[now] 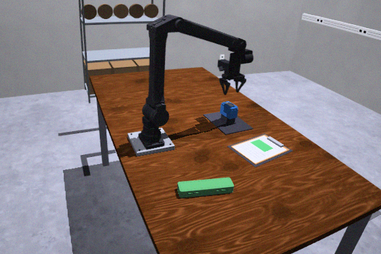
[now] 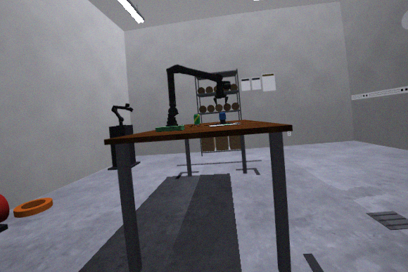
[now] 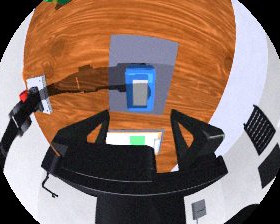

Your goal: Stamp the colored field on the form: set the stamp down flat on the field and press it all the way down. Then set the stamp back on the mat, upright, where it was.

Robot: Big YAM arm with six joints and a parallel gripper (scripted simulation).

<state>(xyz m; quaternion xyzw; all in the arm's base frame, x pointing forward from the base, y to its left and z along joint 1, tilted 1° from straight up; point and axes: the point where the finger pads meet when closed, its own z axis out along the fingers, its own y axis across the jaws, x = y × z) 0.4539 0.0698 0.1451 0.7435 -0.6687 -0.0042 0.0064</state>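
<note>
The stamp lies 12 cm below my hand. Round my hand: mat: 17 cm below; then form: 28 cm to the right, 17 cm below, 1 cm ahead.
</note>
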